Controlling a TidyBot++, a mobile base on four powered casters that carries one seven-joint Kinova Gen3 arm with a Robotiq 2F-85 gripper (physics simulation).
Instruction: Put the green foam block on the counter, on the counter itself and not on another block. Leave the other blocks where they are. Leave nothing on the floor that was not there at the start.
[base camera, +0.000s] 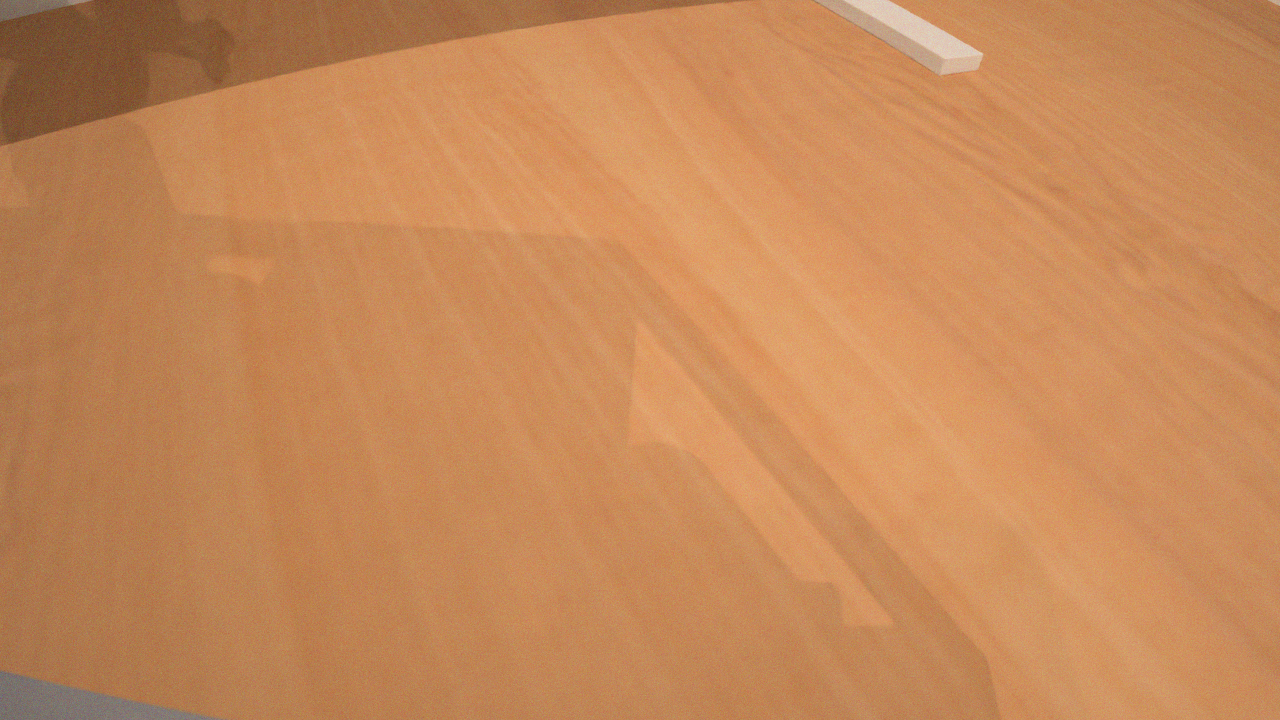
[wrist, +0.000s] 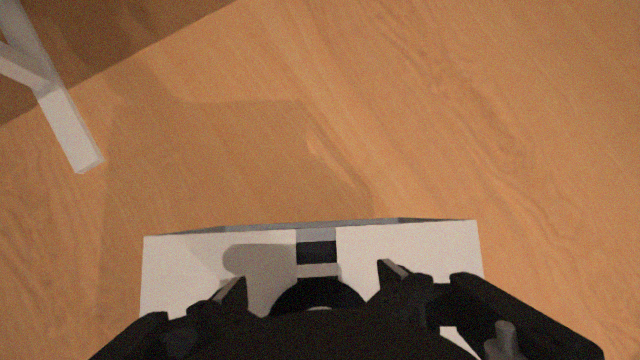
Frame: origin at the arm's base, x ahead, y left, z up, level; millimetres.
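Seen in the pictures: gripper, fingertip midpoint: (wrist: 313, 282).
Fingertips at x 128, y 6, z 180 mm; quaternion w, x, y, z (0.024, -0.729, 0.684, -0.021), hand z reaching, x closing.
Note:
A point is followed by its place in that frame.
The green foam block, the other blocks and the counter do not show in either view. My gripper (wrist: 313, 282) @(x 128, y 6, z 180 mm) is open, with its two black fingers apart and no object between them. It hangs over the white top of my own base (wrist: 190, 260) @(x 114, y 182, z -14 mm) at the bottom of the wrist view. The gripper does not show in the base view.
A pale bar (base camera: 921, 37) lies on the wooden floor (base camera: 895, 313) @(x 499, y -188, z -397 mm) (wrist: 450, 125) @(x 449, y -484, z -397 mm) at the top right of the base view. A pale leg with a slanted brace (wrist: 70, 127) stands at the upper left of the wrist view. Shadows fall across the floor.

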